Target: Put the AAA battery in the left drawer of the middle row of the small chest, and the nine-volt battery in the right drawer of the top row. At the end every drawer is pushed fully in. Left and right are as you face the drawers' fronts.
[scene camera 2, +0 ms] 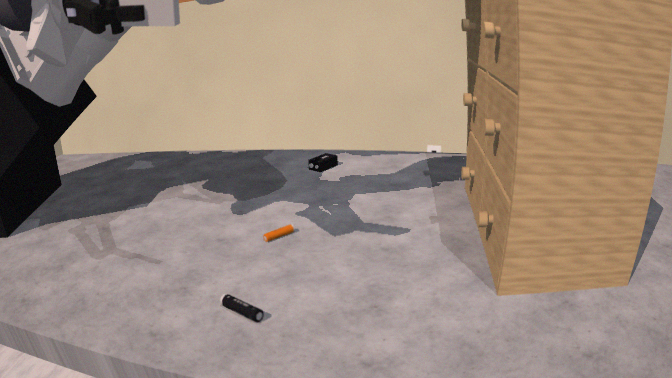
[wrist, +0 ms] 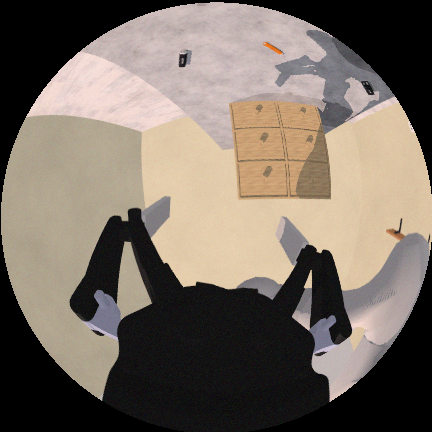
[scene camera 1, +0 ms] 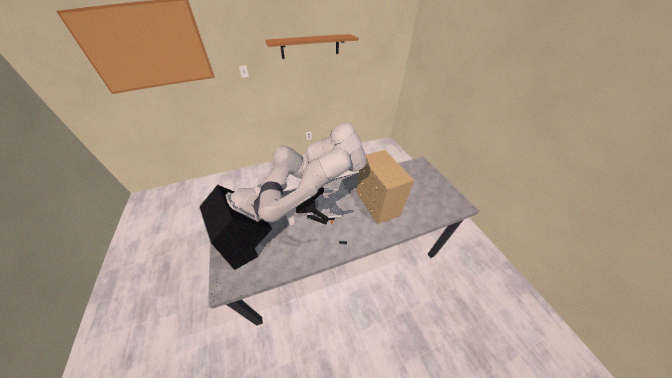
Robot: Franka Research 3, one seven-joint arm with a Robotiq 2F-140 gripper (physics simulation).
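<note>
The chest (scene camera 1: 398,172) (scene camera 2: 585,150) (wrist: 234,150) has six drawers, all looking pushed in. The wrist view shows it upside down: its left middle drawer (wrist: 297,149) is at image right, its right top drawer (wrist: 254,182) at lower left. A thin orange cylinder (scene camera 1: 332,221) (scene camera 2: 278,233) (wrist: 273,48), by its size the AAA battery, lies on the table. The black nine-volt battery (scene camera 2: 323,162) (wrist: 367,87) lies farther back; the arm hides it in scene camera 1. My gripper (wrist: 225,215) is open and empty, raised above the table and facing the drawer fronts from a distance.
A thicker black cylindrical battery (scene camera 1: 343,242) (scene camera 2: 242,308) (wrist: 183,58) lies near the table's front edge. The table (scene camera 1: 300,265) carries my black base block (scene camera 1: 240,240) at its left end. A wall shelf (scene camera 1: 312,40) hangs high behind. The arm's shadow falls across the table.
</note>
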